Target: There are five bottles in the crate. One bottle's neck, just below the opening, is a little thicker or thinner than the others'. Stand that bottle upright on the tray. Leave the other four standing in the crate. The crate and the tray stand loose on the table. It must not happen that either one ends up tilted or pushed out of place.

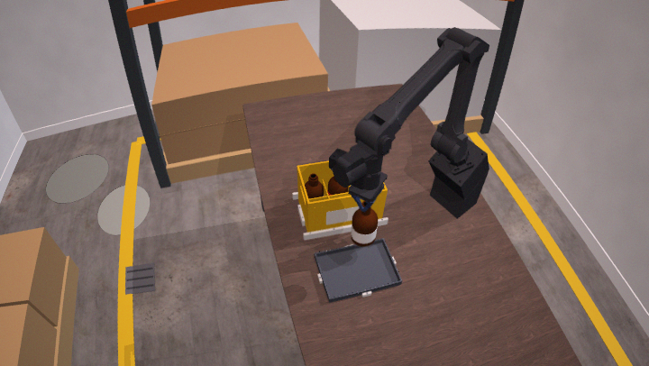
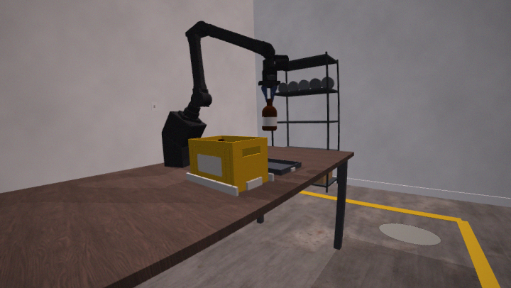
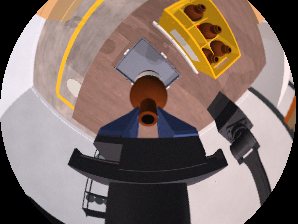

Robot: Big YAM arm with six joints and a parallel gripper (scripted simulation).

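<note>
Now: hand 7 cm above the glass bottle. The rest, counted from my hand: dark tray 1 cm behind, 32 cm below; yellow crate 2 cm ahead, 27 cm to the right, 25 cm below.
</note>
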